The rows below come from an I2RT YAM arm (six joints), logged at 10 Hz.
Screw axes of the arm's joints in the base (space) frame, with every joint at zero. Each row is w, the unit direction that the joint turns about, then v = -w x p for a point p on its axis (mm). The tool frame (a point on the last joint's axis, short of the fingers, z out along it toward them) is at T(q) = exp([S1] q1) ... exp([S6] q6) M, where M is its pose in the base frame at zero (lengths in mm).
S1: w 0 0 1 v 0 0 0
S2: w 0 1 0 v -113.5 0 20
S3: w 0 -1 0 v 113.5 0 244
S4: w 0 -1 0 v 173.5 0 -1
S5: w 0 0 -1 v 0 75 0
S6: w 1 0 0 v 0 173.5 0
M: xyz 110.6 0 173.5 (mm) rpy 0 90 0 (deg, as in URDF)
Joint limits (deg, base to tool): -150..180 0..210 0..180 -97..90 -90..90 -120..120
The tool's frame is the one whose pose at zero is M.
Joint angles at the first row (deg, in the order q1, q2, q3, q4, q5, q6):
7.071, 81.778, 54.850, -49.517, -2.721, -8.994
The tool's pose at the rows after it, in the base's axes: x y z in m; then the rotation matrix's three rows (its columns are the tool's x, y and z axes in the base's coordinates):
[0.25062, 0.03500, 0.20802], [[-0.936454, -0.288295, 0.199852], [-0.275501, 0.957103, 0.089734], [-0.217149, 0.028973, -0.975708]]
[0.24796, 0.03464, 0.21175], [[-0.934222, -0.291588, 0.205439], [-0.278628, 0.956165, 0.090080], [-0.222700, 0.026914, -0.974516]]
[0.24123, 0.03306, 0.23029], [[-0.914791, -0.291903, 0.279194], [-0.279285, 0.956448, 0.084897], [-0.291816, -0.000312, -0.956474]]
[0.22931, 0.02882, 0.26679], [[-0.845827, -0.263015, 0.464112], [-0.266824, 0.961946, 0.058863], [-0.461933, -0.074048, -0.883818]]
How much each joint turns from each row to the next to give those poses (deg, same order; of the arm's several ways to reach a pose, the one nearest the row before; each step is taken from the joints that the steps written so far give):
0.371, 0.611, 0.001, -0.810, -0.896, 0.240
0.000, -0.940, 0.041, -0.654, 0.021, -0.197
-0.042, -4.087, 0.526, -0.329, 0.831, -0.217
-0.242, -7.846, 0.985, 2.317, 2.732, -0.001

